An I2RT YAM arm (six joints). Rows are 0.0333 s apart.
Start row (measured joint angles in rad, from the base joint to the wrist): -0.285, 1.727, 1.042, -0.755, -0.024, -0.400
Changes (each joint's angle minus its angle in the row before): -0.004, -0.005, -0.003, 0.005, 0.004, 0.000; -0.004, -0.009, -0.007, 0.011, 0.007, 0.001; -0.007, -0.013, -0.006, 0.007, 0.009, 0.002; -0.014, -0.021, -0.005, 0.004, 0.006, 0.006; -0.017, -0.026, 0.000, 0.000, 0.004, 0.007; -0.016, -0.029, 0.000, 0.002, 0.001, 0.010; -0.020, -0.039, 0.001, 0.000, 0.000, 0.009; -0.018, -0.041, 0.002, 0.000, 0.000, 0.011; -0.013, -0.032, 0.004, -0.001, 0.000, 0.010; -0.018, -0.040, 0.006, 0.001, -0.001, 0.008; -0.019, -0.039, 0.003, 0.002, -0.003, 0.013; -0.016, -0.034, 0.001, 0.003, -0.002, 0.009; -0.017, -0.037, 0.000, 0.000, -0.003, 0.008; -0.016, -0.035, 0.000, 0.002, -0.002, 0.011; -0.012, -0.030, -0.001, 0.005, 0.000, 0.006; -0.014, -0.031, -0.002, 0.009, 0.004, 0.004; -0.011, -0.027, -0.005, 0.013, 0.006, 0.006
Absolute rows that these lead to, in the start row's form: -0.289, 1.722, 1.039, -0.750, -0.020, -0.400; -0.293, 1.713, 1.032, -0.739, -0.013, -0.399; -0.300, 1.700, 1.026, -0.732, -0.004, -0.397; -0.314, 1.679, 1.021, -0.728, 0.002, -0.391; -0.331, 1.653, 1.021, -0.728, 0.006, -0.384; -0.347, 1.624, 1.021, -0.726, 0.007, -0.374; -0.367, 1.585, 1.022, -0.726, 0.007, -0.365; -0.385, 1.544, 1.024, -0.726, 0.007, -0.354; -0.398, 1.512, 1.028, -0.727, 0.007, -0.344; -0.416, 1.472, 1.034, -0.726, 0.006, -0.336; -0.435, 1.433, 1.037, -0.724, 0.003, -0.323; -0.451, 1.399, 1.038, -0.721, 0.001, -0.314; -0.468, 1.362, 1.038, -0.721, -0.002, -0.306; -0.484, 1.327, 1.038, -0.719, -0.004, -0.295; -0.496, 1.297, 1.037, -0.714, -0.004, -0.289; -0.510, 1.266, 1.035, -0.705, 0.000, -0.285; -0.521, 1.239, 1.030, -0.692, 0.006, -0.279
